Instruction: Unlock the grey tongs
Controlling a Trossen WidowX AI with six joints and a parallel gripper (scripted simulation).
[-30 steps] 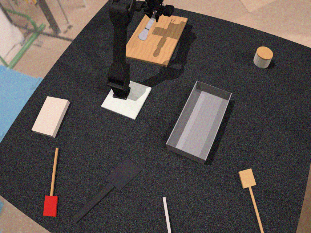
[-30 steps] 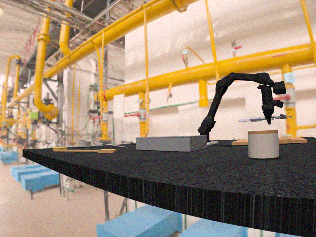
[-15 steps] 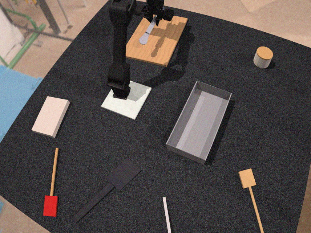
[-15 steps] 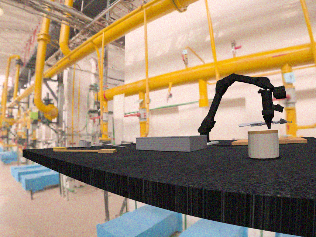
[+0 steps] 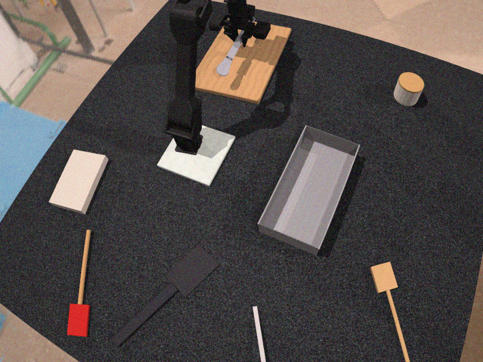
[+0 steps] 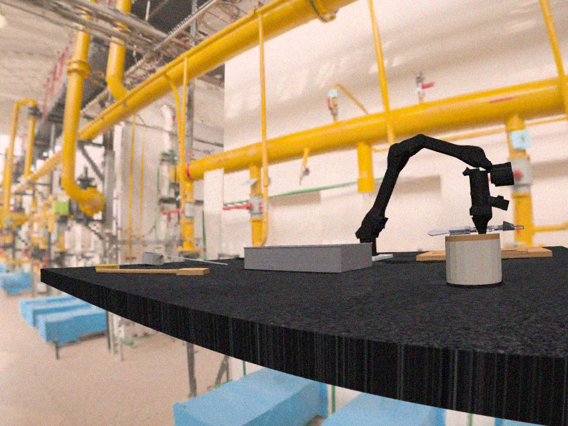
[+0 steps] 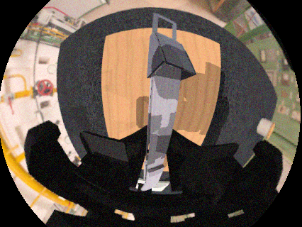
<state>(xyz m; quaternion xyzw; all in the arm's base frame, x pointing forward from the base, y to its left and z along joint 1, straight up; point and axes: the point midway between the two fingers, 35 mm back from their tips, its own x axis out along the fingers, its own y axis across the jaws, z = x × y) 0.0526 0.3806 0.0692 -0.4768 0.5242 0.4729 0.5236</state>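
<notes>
Now: gripper tip 40 mm above the wooden board and 10 mm to the left of it. The rest, counted from my gripper tip: lidded jar: 550 mm ahead, 50 mm to the right, 10 mm below; then pale block: 570 mm to the right, 340 mm behind, 30 mm below; then grey roasting tin: 450 mm to the right, 300 mm ahead, 20 mm below.
</notes>
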